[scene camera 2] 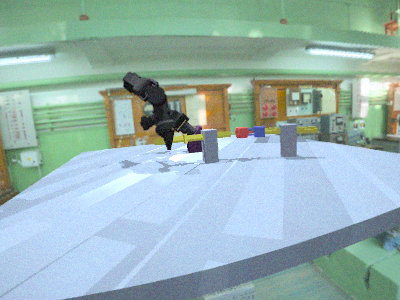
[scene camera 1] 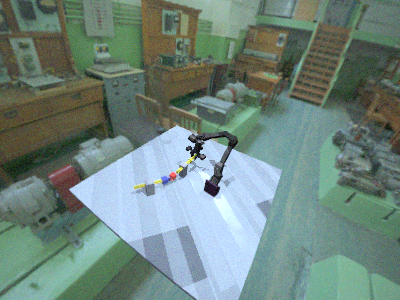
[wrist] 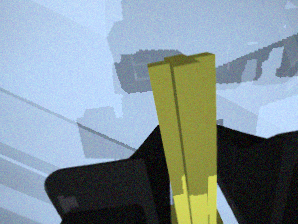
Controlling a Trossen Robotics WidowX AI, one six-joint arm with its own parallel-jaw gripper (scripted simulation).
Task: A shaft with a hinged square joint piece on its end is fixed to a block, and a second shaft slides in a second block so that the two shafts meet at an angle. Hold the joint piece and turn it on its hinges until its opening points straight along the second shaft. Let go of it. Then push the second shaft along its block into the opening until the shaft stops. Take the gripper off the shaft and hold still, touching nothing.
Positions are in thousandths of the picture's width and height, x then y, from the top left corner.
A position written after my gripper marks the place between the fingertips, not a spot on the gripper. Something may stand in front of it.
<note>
In view: my gripper (scene camera 2: 424,502).
My gripper shows as well in the wrist view (wrist: 596,569).
</note>
